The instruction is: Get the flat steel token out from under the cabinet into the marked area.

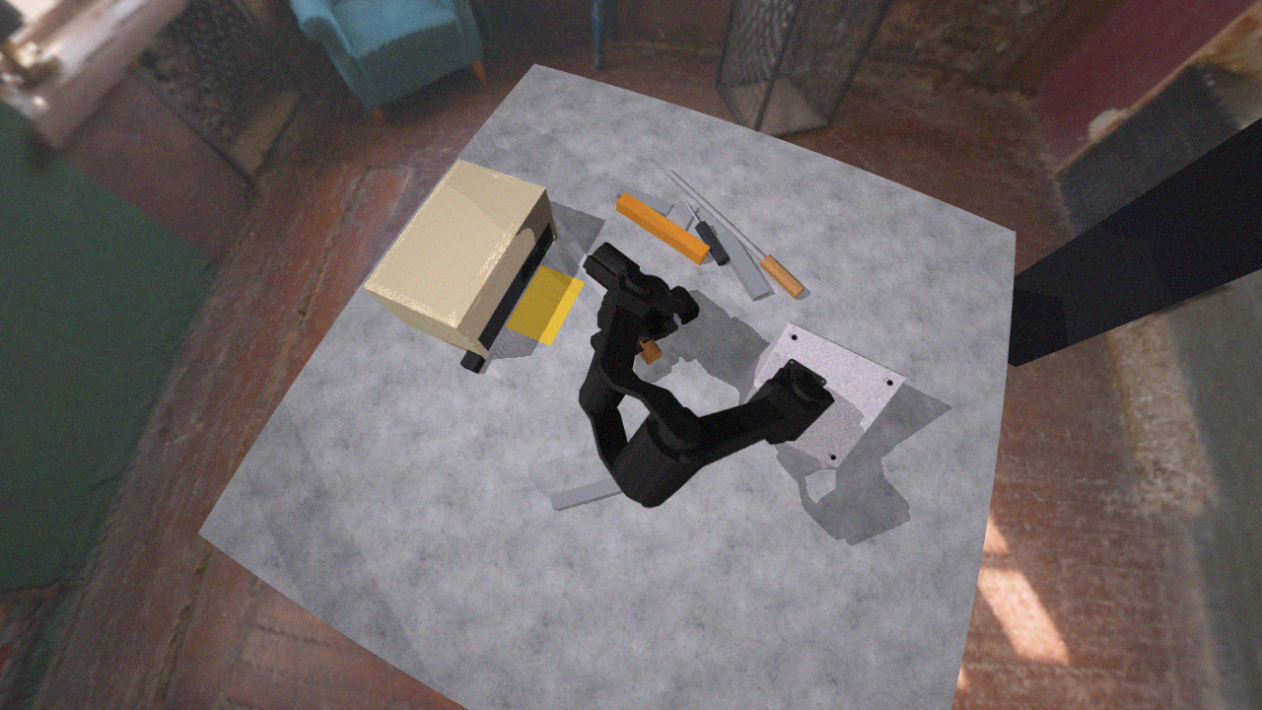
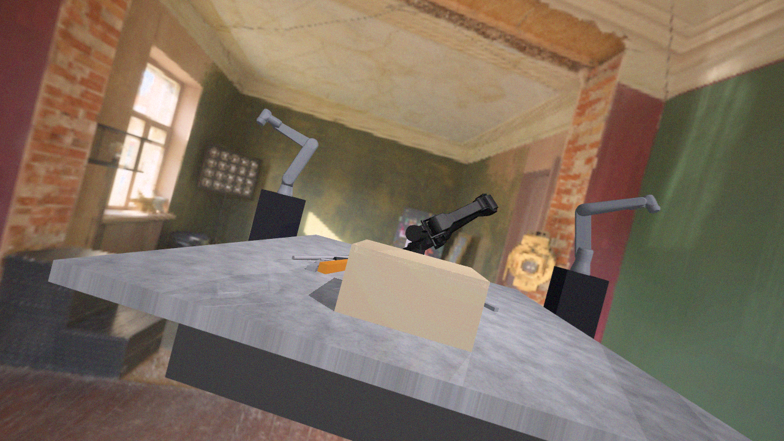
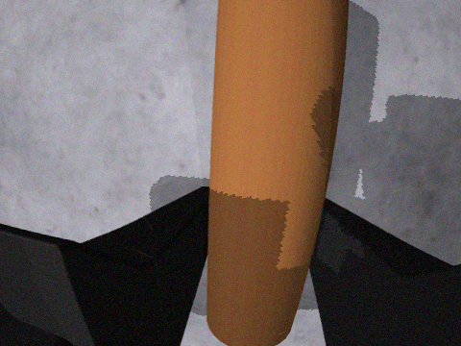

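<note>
Now: the grey bar 80 mm behind my gripper tip and 260 mm to the right of it. From my gripper tip the other things lie so: flat grey token (310 mm ahead, 10 mm below); orange bar (100 mm ahead, 240 mm to the right); black-handled tool (30 mm ahead, 290 mm to the right).
</note>
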